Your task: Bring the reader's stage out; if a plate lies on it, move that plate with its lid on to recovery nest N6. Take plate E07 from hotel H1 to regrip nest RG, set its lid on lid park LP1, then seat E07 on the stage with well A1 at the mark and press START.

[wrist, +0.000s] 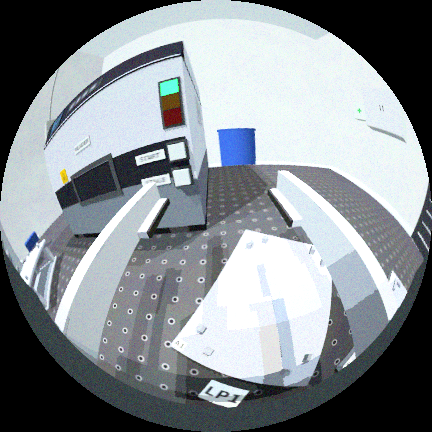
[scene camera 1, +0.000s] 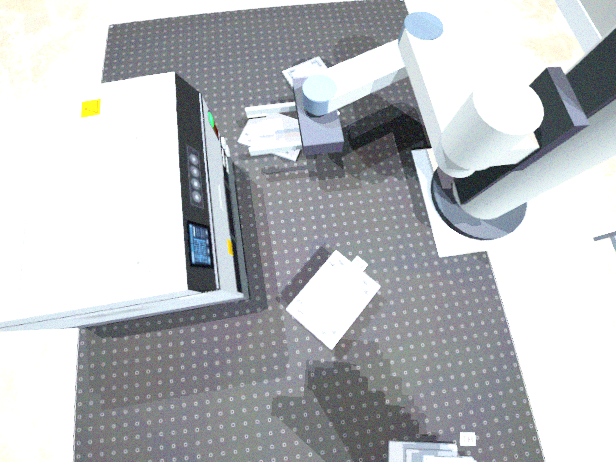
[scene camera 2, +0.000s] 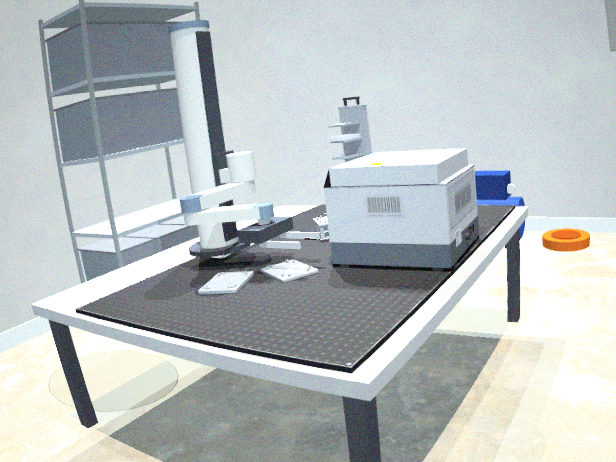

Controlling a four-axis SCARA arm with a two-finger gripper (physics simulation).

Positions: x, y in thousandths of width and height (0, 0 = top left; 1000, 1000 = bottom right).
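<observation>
Scene camera 1 shows the gripper (scene camera 1: 403, 285) and a white LP1 pad (scene camera 1: 447, 278). In scene camera 2 the gripper (scene camera 2: 502, 521) and the pad (scene camera 2: 472, 585) are visible again, along with a white nest plate labelled N6 (scene camera 2: 363, 614). The wrist view has the gripper (wrist: 501, 429) and the white LP1 pad (wrist: 612, 740).
</observation>
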